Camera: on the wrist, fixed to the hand. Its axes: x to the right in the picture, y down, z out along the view.
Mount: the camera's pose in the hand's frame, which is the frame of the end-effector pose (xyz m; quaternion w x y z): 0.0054 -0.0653 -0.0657 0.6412 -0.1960 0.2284 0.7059
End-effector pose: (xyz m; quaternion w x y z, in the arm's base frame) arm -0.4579 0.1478 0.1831 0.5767 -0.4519 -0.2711 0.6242
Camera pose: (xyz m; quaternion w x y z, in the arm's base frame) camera -0.3689 0.1533 0.2087 0.0975 0.7368 -0.1545 -0.6510
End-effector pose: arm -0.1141 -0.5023 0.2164 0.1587 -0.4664 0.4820 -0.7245
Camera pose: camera -0.1570 -0.4381 0.2679 0.4117 0.1756 0.8166 -0.3646
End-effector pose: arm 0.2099 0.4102 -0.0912 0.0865 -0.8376 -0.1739 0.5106
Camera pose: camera 0.2571 0.4748 -0.0441 0.4294 0.7934 -0.3994 -0.1631
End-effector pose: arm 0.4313 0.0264 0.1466 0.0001 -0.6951 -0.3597 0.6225
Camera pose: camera 0.4553 0.1069 0.1860 0.4934 0.8418 -0.1380 -0.1699
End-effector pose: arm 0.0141 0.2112 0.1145 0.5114 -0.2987 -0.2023 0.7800
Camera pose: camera 0.1009 0.2426 0.1051 0.2350 0.6127 -0.0451 -0.7532
